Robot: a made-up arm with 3 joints. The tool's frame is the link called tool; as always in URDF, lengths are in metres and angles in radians.
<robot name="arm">
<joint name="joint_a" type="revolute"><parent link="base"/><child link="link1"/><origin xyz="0.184 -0.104 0.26"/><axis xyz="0 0 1"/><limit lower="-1.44" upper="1.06"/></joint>
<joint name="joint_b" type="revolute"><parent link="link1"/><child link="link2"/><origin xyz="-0.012 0.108 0.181"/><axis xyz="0 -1 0"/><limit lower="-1.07" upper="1.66"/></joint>
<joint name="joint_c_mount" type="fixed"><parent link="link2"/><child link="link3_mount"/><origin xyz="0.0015 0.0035 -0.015"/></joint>
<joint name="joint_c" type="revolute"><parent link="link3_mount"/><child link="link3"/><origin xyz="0.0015 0.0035 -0.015"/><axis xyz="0 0 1"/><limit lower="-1.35" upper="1.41"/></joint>
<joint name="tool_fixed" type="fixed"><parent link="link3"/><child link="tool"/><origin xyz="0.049 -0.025 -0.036" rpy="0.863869 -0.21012 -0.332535"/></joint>
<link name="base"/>
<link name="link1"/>
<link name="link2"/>
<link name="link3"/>
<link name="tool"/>
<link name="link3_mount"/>
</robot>
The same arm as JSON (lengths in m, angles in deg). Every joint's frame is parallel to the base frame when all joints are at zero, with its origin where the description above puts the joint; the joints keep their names.
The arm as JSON. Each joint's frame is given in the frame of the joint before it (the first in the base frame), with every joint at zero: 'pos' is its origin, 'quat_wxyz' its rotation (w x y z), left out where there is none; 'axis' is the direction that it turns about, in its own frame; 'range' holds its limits. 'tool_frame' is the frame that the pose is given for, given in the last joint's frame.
{"length_unit": "m", "angle_unit": "deg", "joints": [
  {"joint": "joint_a", "pos": [0.184, -0.104, 0.26], "axis": [0.0, 0.0, 1.0], "range": [-82.51, 60.73]},
  {"joint": "joint_b", "pos": [-0.012, 0.108, 0.181], "axis": [0.0, -1.0, 0.0], "range": [-61.31, 95.11]},
  {"joint": "joint_c", "pos": [0.003, 0.007, -0.03], "axis": [0.0, 0.0, 1.0], "range": [-77.35, 80.79]}
], "tool_frame": {"pos": [0.049, -0.025, -0.036], "quat_wxyz": [0.897961, 0.394817, -0.162824, -0.106179]}}

